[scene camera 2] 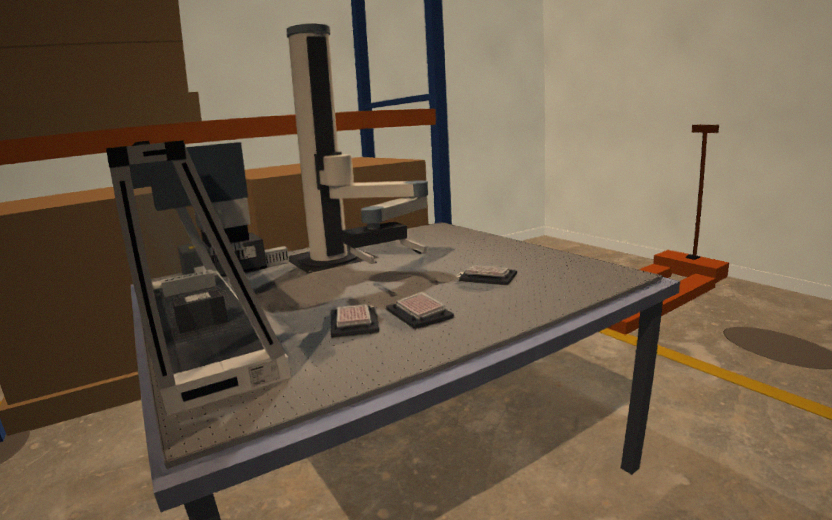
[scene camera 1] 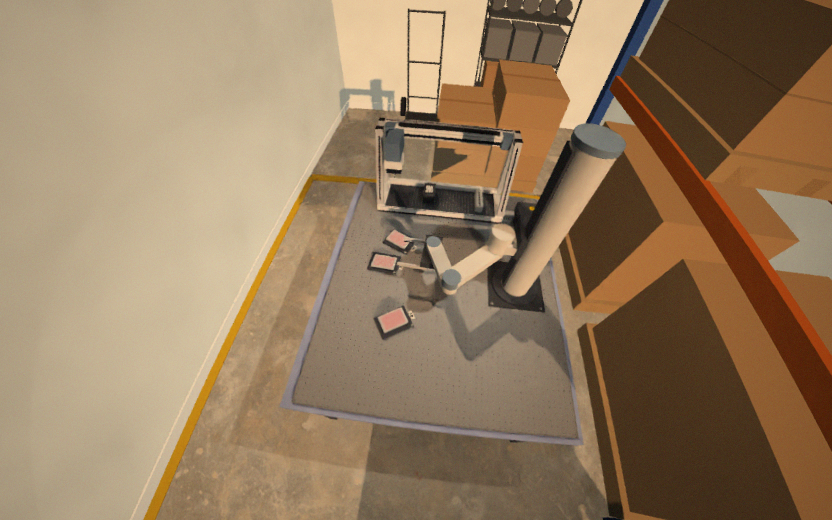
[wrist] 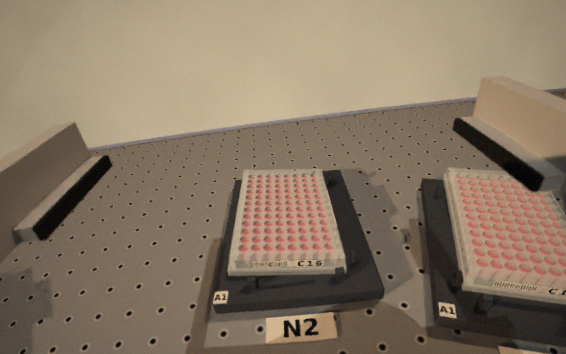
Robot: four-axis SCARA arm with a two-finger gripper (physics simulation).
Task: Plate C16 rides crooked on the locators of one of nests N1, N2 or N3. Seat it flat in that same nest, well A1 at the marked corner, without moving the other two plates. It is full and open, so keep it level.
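Plate C16 (scene camera 1: 384,262) (scene camera 2: 420,304) (wrist: 285,215), full of pink wells and open, sits on dark nest N2 (scene camera 1: 371,269) (scene camera 2: 423,320) (wrist: 300,297). In the wrist view it is slightly turned against the nest, off its middle toward the left, with a dark strip of nest bare on the right. The nest's A1 tag (wrist: 220,297) is at the near left corner. Which plate corner is well A1 cannot be read. My gripper (scene camera 1: 402,252) (scene camera 2: 398,255) (wrist: 276,121) is open and empty, above table height, its fingers pointing toward N2's side and spread wider than the plate.
A second plate (scene camera 1: 398,238) (scene camera 2: 353,314) (wrist: 510,230) sits on its nest right of N2 in the wrist view, below the right finger. A third plate (scene camera 1: 392,320) (scene camera 2: 486,269) sits farther off. A gantry frame (scene camera 1: 449,215) (scene camera 2: 133,245) and the arm's column (scene camera 1: 561,214) (scene camera 2: 303,147) stand on the table.
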